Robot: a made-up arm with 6 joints. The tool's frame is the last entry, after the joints.
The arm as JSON. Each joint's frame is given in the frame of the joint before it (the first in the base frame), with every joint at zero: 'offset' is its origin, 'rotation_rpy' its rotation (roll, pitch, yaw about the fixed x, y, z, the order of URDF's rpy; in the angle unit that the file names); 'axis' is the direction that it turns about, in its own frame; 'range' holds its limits. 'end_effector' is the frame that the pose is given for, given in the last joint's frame.
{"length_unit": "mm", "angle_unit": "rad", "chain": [
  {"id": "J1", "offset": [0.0, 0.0, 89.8], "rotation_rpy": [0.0, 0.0, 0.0], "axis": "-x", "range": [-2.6, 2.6]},
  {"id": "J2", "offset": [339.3, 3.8, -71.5], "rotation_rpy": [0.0, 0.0, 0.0], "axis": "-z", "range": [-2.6, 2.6]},
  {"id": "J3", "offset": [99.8, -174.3, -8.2], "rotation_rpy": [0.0, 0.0, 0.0], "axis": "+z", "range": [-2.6, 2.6]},
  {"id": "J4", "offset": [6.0, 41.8, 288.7], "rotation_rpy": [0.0, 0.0, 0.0], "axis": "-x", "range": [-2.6, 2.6]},
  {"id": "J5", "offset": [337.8, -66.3, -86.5], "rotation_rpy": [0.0, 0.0, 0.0], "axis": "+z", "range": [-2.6, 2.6]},
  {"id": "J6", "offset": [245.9, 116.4, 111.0], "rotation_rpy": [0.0, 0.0, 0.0], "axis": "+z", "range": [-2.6, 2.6]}
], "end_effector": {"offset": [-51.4, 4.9, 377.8], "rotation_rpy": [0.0, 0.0, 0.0]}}
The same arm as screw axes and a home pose.
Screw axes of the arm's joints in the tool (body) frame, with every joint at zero. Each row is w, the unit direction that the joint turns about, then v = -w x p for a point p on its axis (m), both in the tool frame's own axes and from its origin. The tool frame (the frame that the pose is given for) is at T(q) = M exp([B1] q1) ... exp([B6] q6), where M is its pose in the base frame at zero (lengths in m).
B1 = (-1, 0, 0, 0, 0.6113, 0.0737)
B2 = (0, 0, -1, -0.0775, -0.6381, 0)
B3 = (0, 0, 1, -0.0968, 0.5383, 0)
B4 = (-1, 0, 0, 0, 0.4023, -0.055)
B5 = (0, 0, 1, -0.1213, 0.1945, 0)
B6 = (0, 0, 1, -0.0049, -0.0514, 0)
M: xyz 0.9774 -0.0737 0.7011 (m) rpy 0 0 0 (rad, as in URDF)
Joint limits (rad, base to tool): -2.6..2.6 -2.6..2.6 -2.6..2.6 -2.6..2.6 -2.6..2.6 -2.6..2.6

